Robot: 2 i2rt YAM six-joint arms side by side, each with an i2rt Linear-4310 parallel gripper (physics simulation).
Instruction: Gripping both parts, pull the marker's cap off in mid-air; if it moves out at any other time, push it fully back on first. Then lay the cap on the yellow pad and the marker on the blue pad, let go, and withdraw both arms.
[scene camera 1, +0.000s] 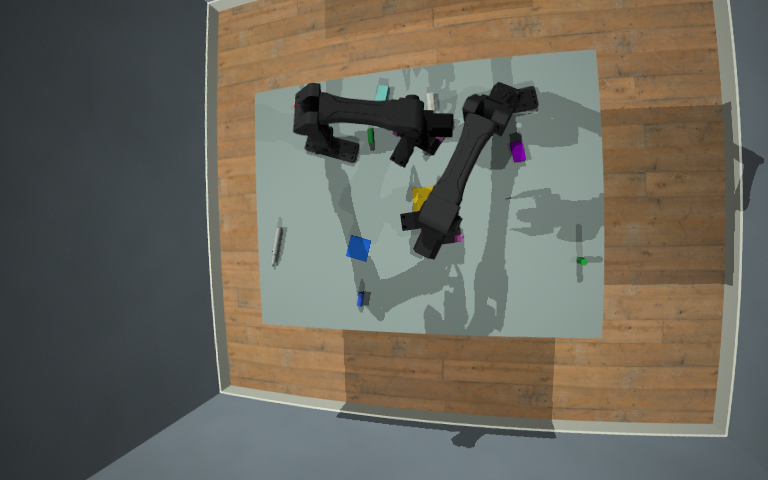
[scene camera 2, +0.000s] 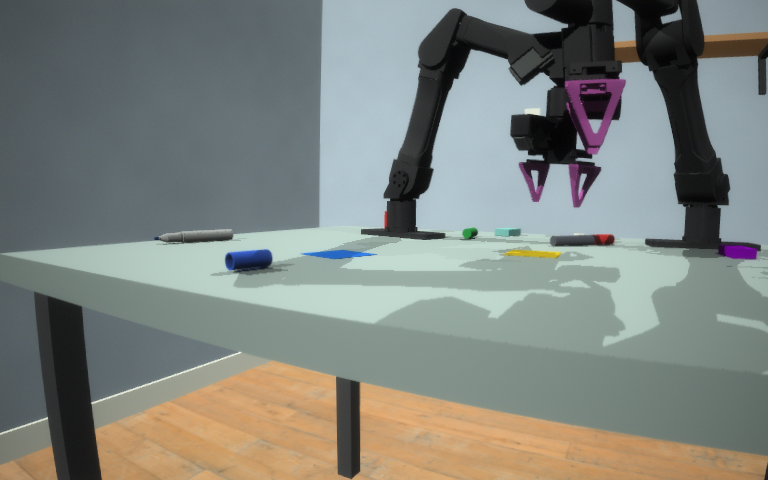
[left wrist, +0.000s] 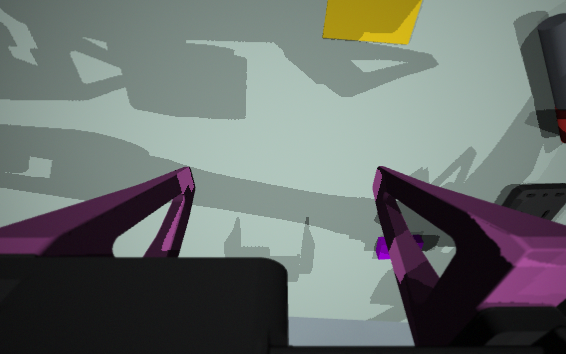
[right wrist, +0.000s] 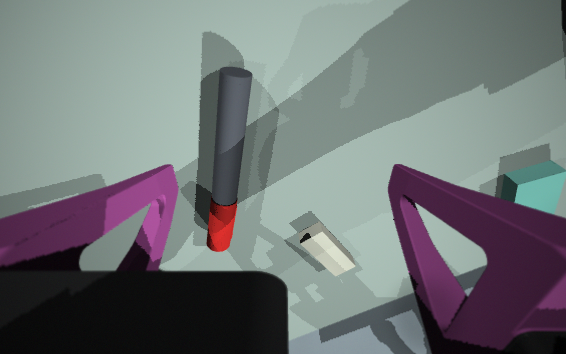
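Pixels of known places: left gripper, fingertip midpoint: (scene camera 2: 593, 150) (left wrist: 283, 176); right gripper, fingertip midpoint: (scene camera 2: 555, 204) (right wrist: 283, 176); left arm's base, origin of the base link: (scene camera 2: 700, 247); right arm's base, origin of the base link: (scene camera 1: 332, 147) (scene camera 2: 401, 235).
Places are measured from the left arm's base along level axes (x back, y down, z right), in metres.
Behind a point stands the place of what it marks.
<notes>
The marker's dark grey body (scene camera 2: 573, 240) @[x -0.084, y -0.010, z 0.244 m] (left wrist: 554, 67) @[x -0.084, y -0.014, z 0.245 m] (right wrist: 232, 115) @[x -0.088, y -0.018, z 0.263 m] lies on the table with its red cap (scene camera 2: 603, 239) @[x -0.040, y -0.010, z 0.188 m] (left wrist: 563, 125) @[x -0.040, y -0.013, z 0.188 m] (right wrist: 221, 230) @[x -0.030, y -0.019, z 0.191 m] on one end. In scene camera 1 the arms hide it. My right gripper (scene camera 2: 556, 202) @[x -0.068, y -0.073, z 0.278 m] (right wrist: 283, 176) @[x -0.068, y -0.073, z 0.278 m] is open and empty above the table; in its wrist view the marker lies below, nearer the left-hand finger. My left gripper (scene camera 2: 592, 151) @[x -0.324, y -0.143, z 0.232 m] (left wrist: 283, 176) @[x -0.324, y -0.143, z 0.232 m] is open and empty, higher up. The yellow pad (scene camera 1: 420, 198) @[x -0.242, y 0.000, z 0.321 m] (scene camera 2: 532, 254) @[x -0.261, y -0.001, z 0.309 m] (left wrist: 370, 22) @[x -0.248, y -0.001, z 0.285 m] is partly under the left arm in scene camera 1. The blue pad (scene camera 1: 358, 247) @[x -0.365, y -0.001, z 0.564 m] (scene camera 2: 338, 254) @[x -0.375, y -0.001, z 0.562 m] lies flat.
A light grey pen (scene camera 1: 276, 246) @[x -0.308, y -0.017, z 0.876 m] (scene camera 2: 198, 235) @[x -0.310, y -0.012, z 0.873 m], a blue tube (scene camera 1: 360, 298) @[x -0.539, y -0.021, z 0.583 m] (scene camera 2: 249, 259) @[x -0.552, y -0.013, z 0.580 m], green cylinders (scene camera 1: 370, 136) @[x -0.004, y -0.021, z 0.445 m] (scene camera 1: 582, 260) @[x -0.520, y -0.048, z -0.130 m], a teal block (scene camera 1: 382, 92) @[x 0.136, y -0.015, z 0.378 m] (right wrist: 540, 192) @[x 0.119, y -0.015, z 0.389 m], a cream block (scene camera 1: 431, 101) @[x 0.062, y -0.012, z 0.224 m] (right wrist: 327, 250) @[x 0.055, y -0.012, z 0.230 m] and a purple block (scene camera 1: 517, 151) @[x -0.160, y -0.015, z -0.007 m] (scene camera 2: 737, 251) @[x -0.189, y -0.011, z 0.001 m] lie about. The two arms' wrists are near each other.
</notes>
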